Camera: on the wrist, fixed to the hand. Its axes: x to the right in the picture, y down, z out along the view.
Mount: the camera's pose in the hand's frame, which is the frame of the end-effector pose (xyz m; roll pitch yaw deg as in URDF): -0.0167 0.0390 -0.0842 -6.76 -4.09 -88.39
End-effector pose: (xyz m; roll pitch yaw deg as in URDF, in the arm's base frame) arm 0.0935 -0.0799 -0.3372 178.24 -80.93 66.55
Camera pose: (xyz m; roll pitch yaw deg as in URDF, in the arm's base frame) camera 0.0923 -0.1741 -0.3402 92.38 -0.67 150.52
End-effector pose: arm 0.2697 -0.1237 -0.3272 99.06 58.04 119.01
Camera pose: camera 0.1853 -0.1304 -0.2856 -99.79 33.43 -66.94
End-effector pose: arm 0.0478 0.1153 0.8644 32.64 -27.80 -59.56
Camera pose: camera 0.1196 0.1476 0.8125 24.96 24.17 -133.81
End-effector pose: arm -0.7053 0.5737 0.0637 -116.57 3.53 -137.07
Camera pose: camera -0.7564 0.6528 0.0675 -177.10 -58.93 -56.09
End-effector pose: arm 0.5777 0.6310 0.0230 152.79 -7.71 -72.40
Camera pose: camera 0.5726 0.6598 0.1126 163.41 30.72 11.09
